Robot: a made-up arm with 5 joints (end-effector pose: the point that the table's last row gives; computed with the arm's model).
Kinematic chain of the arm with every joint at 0, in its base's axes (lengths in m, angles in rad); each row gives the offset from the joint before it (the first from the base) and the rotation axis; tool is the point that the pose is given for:
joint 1: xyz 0 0 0.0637 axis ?
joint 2: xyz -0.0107 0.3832 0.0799 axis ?
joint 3: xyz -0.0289 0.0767 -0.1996 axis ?
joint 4: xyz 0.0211 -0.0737 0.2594 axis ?
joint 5: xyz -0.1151 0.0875 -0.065 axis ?
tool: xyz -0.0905 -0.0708 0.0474
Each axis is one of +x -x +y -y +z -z.
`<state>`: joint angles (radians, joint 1 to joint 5).
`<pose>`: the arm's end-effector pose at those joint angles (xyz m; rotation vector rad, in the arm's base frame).
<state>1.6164 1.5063 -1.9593 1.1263 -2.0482</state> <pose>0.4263 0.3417 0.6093 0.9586 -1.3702 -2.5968</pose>
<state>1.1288 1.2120 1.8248 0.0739 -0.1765</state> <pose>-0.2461 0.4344 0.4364 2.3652 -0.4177 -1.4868</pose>
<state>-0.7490 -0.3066 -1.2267 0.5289 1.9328</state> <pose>-0.3480 0.4062 -0.3620 -0.0697 0.0028 -0.2597</pose>
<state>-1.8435 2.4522 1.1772 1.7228 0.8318</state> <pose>-0.2109 -0.1954 -0.6315 0.7270 -0.8140 0.0815</pose>
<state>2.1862 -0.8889 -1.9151 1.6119 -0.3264</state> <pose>-0.4178 -0.2178 0.7888 0.1630 0.7898 0.0271</pose>
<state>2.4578 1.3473 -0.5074 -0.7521 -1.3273</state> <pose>0.1248 -0.4377 0.4551 0.1393 1.0630 0.0618</pose>
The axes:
joint 1: +x
joint 2: -z
joint 3: +x
joint 4: +y
joint 5: +x

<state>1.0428 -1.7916 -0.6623 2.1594 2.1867</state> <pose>-0.4021 -0.0989 0.4413 1.1804 0.9468 -0.1659</pose>
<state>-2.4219 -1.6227 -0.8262 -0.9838 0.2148</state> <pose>-0.0892 -0.2308 -0.1061 -0.9305 1.5098 1.9477</pose>
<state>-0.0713 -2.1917 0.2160 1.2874 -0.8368</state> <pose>0.0334 0.3801 0.3695 -1.7430 0.1485 2.4645</pose>
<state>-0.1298 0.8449 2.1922 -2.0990 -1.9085</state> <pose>0.0285 0.2580 -0.0756 0.6298 0.7956 -2.6557</pose>
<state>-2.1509 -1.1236 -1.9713 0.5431 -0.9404</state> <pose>-0.4691 -0.4581 -0.1272 1.2886 0.4273 -0.5466</pose>
